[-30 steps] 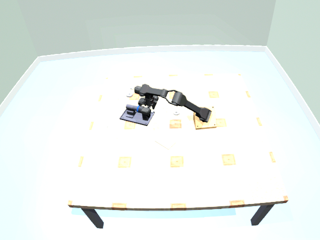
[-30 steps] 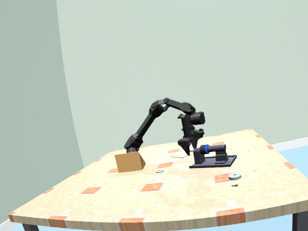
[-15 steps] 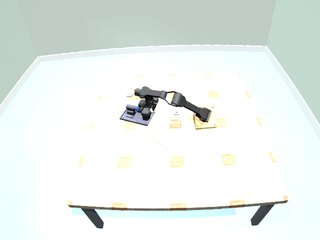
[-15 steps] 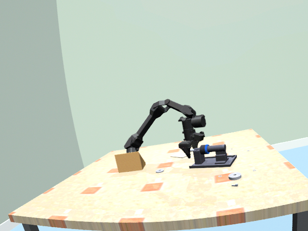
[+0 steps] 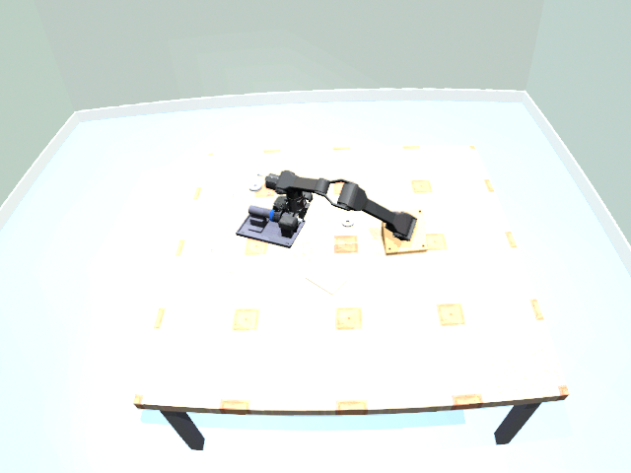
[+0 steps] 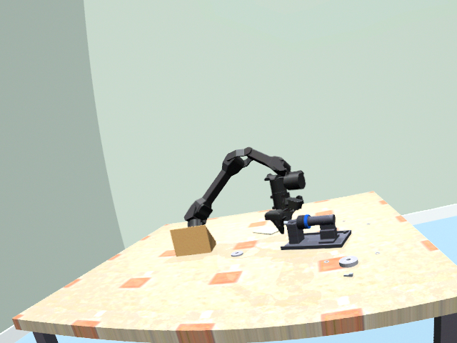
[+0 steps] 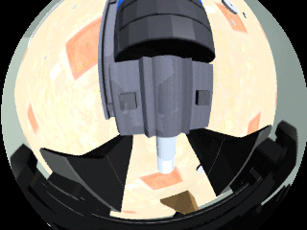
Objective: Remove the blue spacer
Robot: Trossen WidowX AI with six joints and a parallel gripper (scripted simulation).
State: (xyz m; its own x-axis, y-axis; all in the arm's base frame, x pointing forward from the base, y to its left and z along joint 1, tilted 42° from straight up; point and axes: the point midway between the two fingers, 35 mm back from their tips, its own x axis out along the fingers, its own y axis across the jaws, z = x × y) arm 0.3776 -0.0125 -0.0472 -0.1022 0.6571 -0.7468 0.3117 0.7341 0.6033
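The steel shaft is 70 mm ahead of my gripper tip, 20 mm to the right of it and 30 mm above it. The rest, counted from my gripper tip: dark spacer: 70 mm ahead, 20 mm to the right, 30 mm above; then pale sheet: 110 mm behind, 220 mm to the left, 40 mm below; then blue spacer: 90 mm ahead, 30 mm to the right, 30 mm above.
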